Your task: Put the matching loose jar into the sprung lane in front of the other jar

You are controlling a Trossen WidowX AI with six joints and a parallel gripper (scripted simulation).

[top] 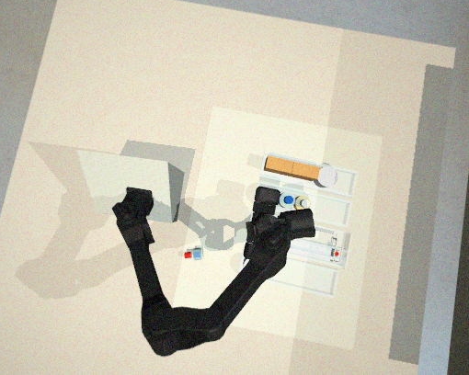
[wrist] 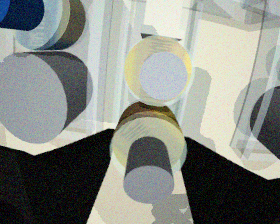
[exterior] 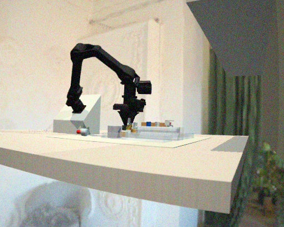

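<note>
My gripper tip is now 150 mm short of the clear rack, 30 mm to the left of it and 30 mm above it. Also, from my gripper tip: red mark (220 mm ahead, 50 mm to the right, 20 mm above).
</note>
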